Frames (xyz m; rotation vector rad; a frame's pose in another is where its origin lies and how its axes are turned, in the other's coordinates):
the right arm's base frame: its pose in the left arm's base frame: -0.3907 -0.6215 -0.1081 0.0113 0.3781 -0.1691
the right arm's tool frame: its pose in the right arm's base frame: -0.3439 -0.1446 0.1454 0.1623 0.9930 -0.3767
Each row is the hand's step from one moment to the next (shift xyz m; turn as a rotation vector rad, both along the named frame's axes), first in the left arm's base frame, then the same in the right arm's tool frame.
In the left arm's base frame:
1: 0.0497 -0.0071 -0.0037 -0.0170 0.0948 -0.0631
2: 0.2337 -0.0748 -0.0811 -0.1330 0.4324 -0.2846
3: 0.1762 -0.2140 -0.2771 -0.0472 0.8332 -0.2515
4: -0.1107 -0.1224 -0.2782 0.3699 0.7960 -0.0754
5: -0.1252 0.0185 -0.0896 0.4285 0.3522 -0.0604
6: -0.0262 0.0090 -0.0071 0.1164 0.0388 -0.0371
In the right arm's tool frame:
1: 0.0105 0.0190 0.0454 0.0325 0.0845 -0.0711
2: 0.1215 0.0665 0.2182 0.1398 0.3577 -0.3717
3: 0.3415 -0.0421 0.1878 0.0064 0.7341 -0.4699
4: 0.2886 -0.1043 -0.1021 -0.1101 0.8725 -0.0531
5: 0.0681 -0.0282 -0.1364 0.0036 0.5209 0.2000
6: 0.0017 -0.0038 -0.0283 0.0364 0.0971 0.0753

